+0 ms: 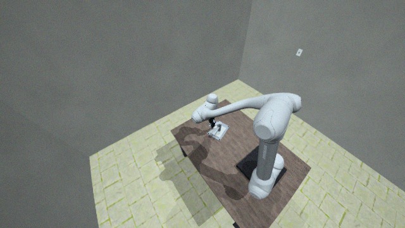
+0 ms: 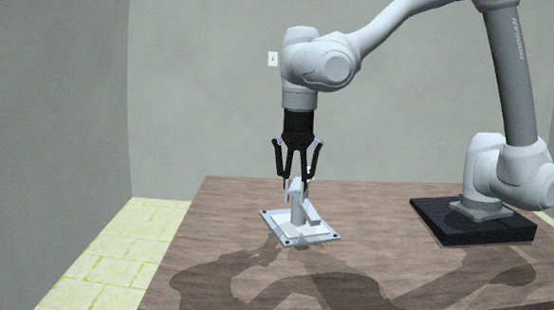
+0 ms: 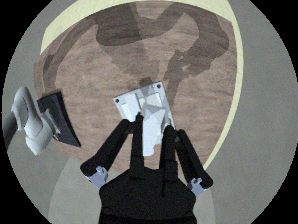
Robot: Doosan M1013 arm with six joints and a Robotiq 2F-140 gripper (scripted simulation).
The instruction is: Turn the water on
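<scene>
Now: hand 60 mm to the left of the tap, 50 mm above it and 30 mm past it. The rest, counted from my hand: lever 40 mm to the right, 20 mm behind.
</scene>
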